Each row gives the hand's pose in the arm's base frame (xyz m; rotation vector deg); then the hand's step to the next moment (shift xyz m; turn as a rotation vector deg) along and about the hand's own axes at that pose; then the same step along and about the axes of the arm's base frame.
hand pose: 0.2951 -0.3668 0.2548 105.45 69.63 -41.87
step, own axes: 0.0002 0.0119 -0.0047 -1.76 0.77 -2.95
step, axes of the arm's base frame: 0.0113 0.0015 0.0059 0.17 1.53 3.17
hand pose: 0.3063 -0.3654 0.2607 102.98 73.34 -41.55
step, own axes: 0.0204 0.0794 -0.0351 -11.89 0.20 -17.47
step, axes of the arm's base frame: 0.0819 0.0263 0.0236 -3.60 9.08 18.74
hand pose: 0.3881 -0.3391 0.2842 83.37 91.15 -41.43
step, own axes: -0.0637 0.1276 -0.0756 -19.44 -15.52 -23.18
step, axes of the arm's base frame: 0.1082 0.0534 0.1072 -20.34 7.72 26.13
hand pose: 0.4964 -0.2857 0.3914 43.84 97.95 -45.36
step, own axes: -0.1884 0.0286 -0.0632 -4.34 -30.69 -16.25
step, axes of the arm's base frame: 0.0344 0.0471 0.1921 -32.47 -4.99 12.07
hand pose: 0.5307 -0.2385 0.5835 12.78 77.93 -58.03
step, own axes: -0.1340 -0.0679 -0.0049 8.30 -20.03 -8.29
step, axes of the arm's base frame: -0.0352 0.0265 0.1437 -20.90 -10.01 -1.27
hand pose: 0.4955 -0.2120 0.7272 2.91 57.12 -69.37
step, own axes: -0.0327 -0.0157 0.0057 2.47 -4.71 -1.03
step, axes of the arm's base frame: -0.0090 0.0152 0.0322 -4.35 -3.22 -0.09
